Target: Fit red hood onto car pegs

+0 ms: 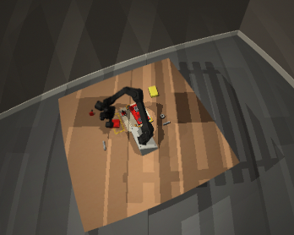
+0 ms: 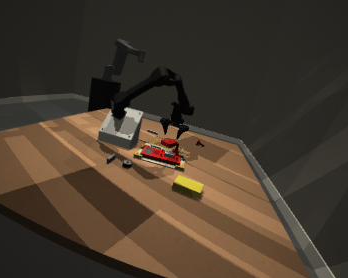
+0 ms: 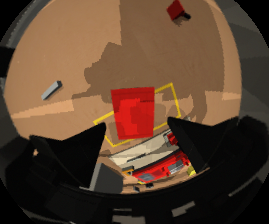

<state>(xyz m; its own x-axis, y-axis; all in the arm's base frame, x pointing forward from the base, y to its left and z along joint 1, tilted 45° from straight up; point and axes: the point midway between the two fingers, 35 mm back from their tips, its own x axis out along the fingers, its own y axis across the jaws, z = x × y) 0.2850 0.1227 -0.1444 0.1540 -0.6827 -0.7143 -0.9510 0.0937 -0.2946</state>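
The red hood is 4 cm below my gripper tip. Round my gripper tip: yellow block (42 cm to the right, 22 cm ahead, 4 cm below); dark wheel-like part (42 cm to the right, 6 cm behind, 4 cm below); grey part (17 cm behind, 12 cm to the left, 5 cm below).
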